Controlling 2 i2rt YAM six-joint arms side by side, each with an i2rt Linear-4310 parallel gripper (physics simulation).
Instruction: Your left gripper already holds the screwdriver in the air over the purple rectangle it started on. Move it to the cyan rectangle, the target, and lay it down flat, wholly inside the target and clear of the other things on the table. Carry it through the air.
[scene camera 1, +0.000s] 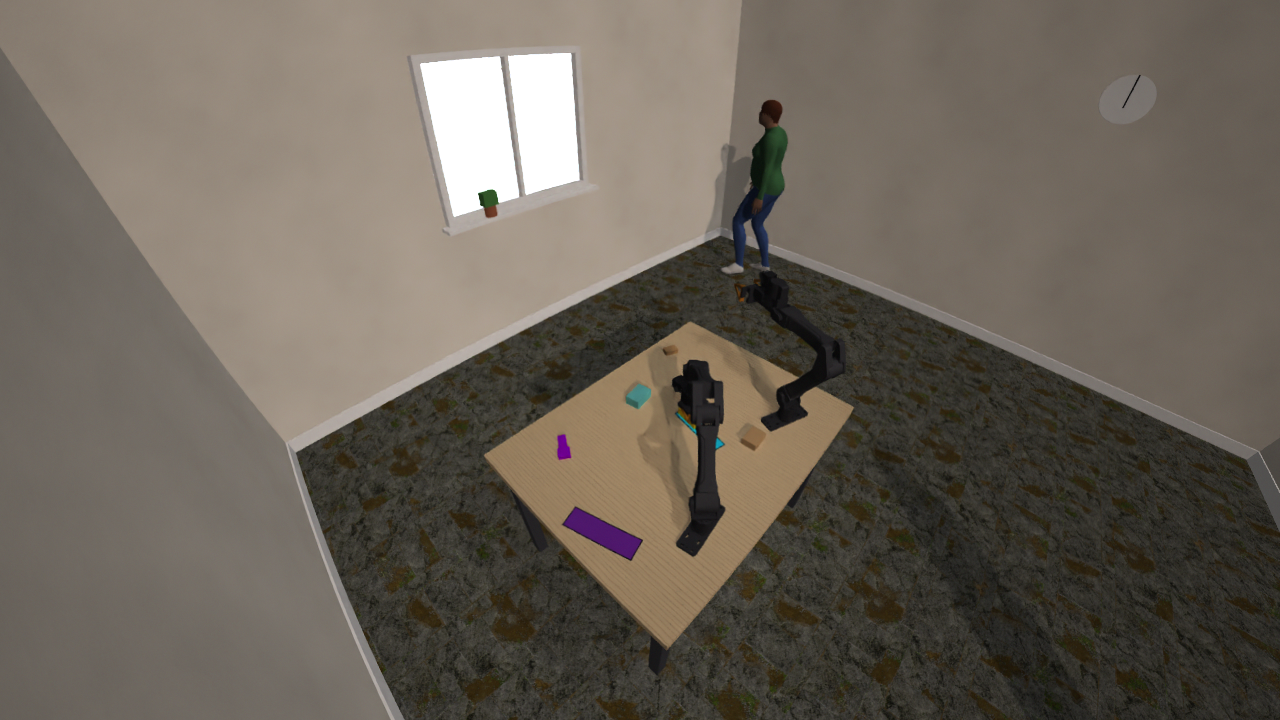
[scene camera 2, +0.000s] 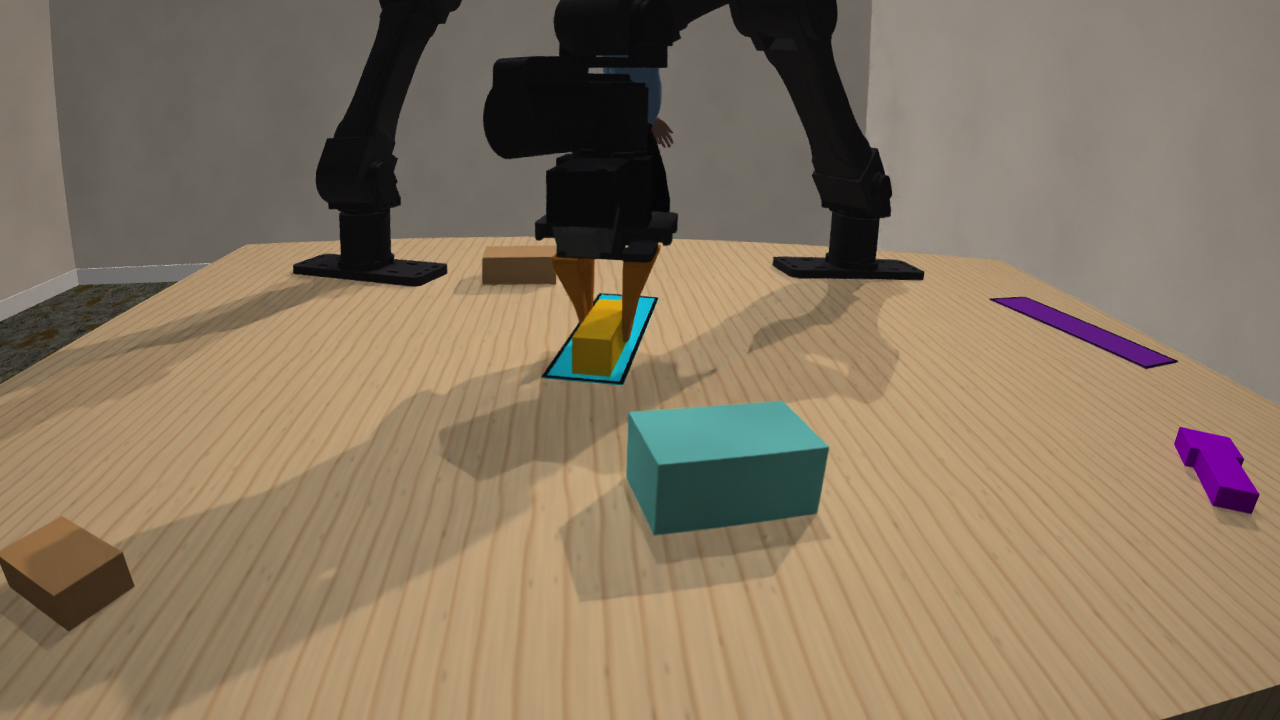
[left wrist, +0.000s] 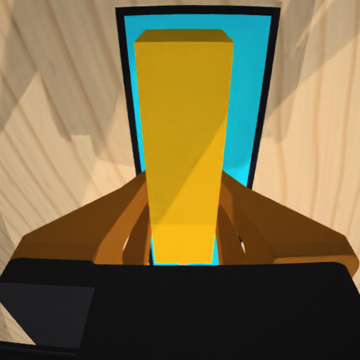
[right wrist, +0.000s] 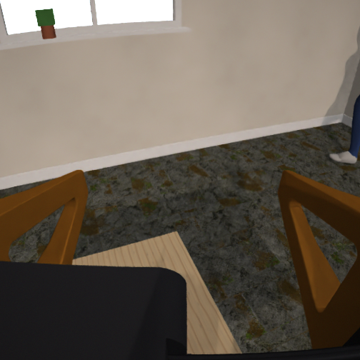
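Pixels of known places: right gripper, between the fingertips: (scene camera 1: 744, 282); left arm's base, origin of its link: (scene camera 1: 701, 527) (scene camera 2: 850, 271); right arm's base, origin of its link: (scene camera 1: 784, 417) (scene camera 2: 366, 272).
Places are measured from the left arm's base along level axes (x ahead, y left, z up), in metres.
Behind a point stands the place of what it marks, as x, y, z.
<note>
The yellow screwdriver (scene camera 2: 594, 347) @[0.318, -0.382, 0.024] (left wrist: 185, 130) lies level and lengthwise over the cyan rectangle (scene camera 2: 561, 368) @[0.298, -0.403, 0.001] (left wrist: 247, 75) (scene camera 1: 716, 442) @[0.127, -0.329, 0.001], at or very near its surface; any small gap cannot be told. In the left wrist view cyan shows beyond its far end and along both sides, wider at the right. My left gripper (scene camera 2: 605, 324) @[0.257, -0.361, 0.009] (left wrist: 183, 179) is shut on the screwdriver, its fingers at both sides; the near end is partly hidden by the gripper body. The purple rectangle (scene camera 1: 602, 533) @[0.238, 0.199, 0.001] (scene camera 2: 1087, 333) @[0.260, 0.193, 0.001] is bare. My right gripper (scene camera 1: 741, 291) @[0.297, -0.792, 0.407] (right wrist: 182, 180) is open and empty, high beyond the table.
A teal box (scene camera 1: 638, 395) @[0.485, -0.329, 0.040] (scene camera 2: 733, 465) @[0.524, -0.349, 0.036] stands in front of the target in scene camera 2. A brown box (scene camera 1: 753, 437) @[0.016, -0.405, 0.030] (scene camera 2: 517, 265) @[0.045, -0.420, 0.021] stands behind it. A small brown block (scene camera 1: 670, 350) @[0.551, -0.670, 0.020] (scene camera 2: 67, 568) @[0.570, -0.670, 0.020] and a purple T-shaped piece (scene camera 1: 563, 446) @[0.564, 0.025, 0.015] (scene camera 2: 1221, 470) @[0.582, 0.004, 0.015] lie farther off.
</note>
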